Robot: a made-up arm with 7 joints.
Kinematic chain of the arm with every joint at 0, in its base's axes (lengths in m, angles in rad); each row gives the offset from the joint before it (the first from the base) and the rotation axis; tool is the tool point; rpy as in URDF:
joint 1: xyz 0 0 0.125 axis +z
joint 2: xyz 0 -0.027 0.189 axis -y
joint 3: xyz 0 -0.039 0.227 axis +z
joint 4: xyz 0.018 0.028 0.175 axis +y
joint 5: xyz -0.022 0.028 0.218 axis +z
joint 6: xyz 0 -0.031 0.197 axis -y
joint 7: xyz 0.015 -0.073 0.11 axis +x
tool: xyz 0 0 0 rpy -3.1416 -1.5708 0
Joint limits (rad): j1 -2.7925..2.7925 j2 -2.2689..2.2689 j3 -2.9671..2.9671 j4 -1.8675..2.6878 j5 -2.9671..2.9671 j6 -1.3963..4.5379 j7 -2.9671..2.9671
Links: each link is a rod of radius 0.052 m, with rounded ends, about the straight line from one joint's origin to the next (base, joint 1, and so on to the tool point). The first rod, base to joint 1, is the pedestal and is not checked.
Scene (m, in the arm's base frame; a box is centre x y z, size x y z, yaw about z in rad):
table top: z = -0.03
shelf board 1: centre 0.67 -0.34 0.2 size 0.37 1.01 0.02 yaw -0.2
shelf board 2: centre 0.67 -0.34 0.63 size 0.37 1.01 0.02 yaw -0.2
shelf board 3: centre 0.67 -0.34 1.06 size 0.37 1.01 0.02 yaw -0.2
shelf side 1: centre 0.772 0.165 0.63 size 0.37 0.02 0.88 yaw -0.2
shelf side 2: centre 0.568 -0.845 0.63 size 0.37 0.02 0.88 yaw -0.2
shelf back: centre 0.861 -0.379 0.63 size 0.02 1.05 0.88 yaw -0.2
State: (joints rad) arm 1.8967 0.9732 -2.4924 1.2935 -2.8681 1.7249 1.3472
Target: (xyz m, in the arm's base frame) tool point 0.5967 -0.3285 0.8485
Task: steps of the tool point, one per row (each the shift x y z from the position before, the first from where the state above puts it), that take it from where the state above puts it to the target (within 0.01 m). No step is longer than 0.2 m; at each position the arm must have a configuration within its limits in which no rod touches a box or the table.
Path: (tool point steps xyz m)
1: -0.0976 0.0036 0.0013
2: -0.0986 0.0182 -0.0010
3: -0.0890 0.0360 -0.0002
4: 0.0217 -0.0592 0.0764
5: 0.0159 -0.0286 0.1121
6: 0.0061 0.0147 0.1356
7: -0.0086 0.0657 0.1419
8: 0.1043 -0.0159 -0.0044
9: 0.0788 -0.0064 0.0025
10: 0.0506 -0.0251 0.0019

